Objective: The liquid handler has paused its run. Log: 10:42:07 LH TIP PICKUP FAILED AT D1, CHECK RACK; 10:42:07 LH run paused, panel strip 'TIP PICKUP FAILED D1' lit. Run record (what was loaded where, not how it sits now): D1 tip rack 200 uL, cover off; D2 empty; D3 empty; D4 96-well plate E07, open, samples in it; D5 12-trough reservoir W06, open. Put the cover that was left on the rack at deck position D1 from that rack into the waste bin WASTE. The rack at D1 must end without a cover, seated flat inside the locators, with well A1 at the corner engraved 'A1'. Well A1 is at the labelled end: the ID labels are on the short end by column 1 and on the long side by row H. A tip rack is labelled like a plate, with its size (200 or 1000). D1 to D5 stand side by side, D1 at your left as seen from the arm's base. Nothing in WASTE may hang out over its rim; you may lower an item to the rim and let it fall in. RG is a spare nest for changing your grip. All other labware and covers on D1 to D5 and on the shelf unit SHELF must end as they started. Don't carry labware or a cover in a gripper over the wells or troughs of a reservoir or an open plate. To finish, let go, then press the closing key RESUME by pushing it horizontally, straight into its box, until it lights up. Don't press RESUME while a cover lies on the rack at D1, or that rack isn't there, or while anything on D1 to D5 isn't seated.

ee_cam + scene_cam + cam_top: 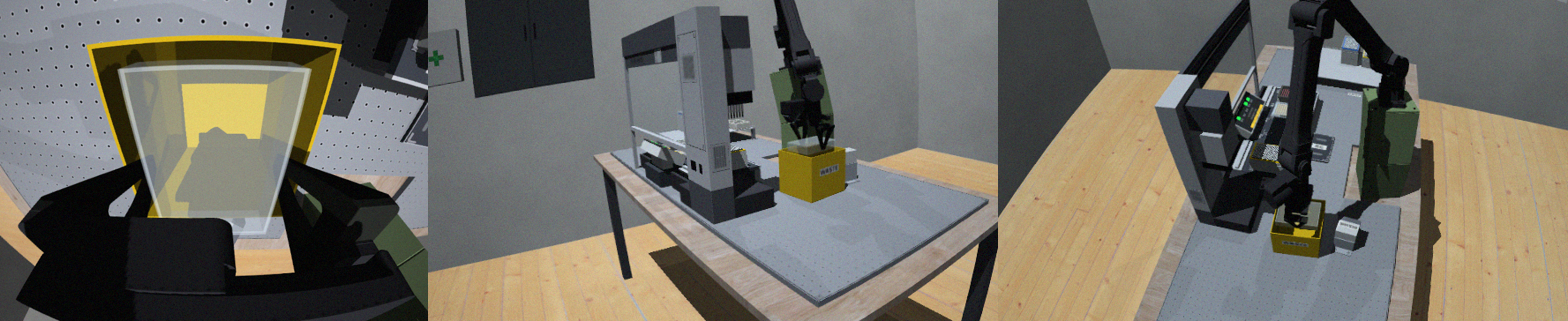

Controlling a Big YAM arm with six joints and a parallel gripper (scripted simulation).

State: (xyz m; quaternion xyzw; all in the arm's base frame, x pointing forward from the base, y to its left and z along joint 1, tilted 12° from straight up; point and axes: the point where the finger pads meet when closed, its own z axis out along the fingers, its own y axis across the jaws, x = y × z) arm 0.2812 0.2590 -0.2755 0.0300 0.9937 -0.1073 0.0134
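The yellow waste bin lies 110 mm below my hand. From my hand the other things lie so: clear cover 10 mm above; then yellow tip rack 150 mm ahead, 270 mm to the right, 50 mm below; then grey resume box 160 mm behind, 10 mm to the right, 80 mm below.
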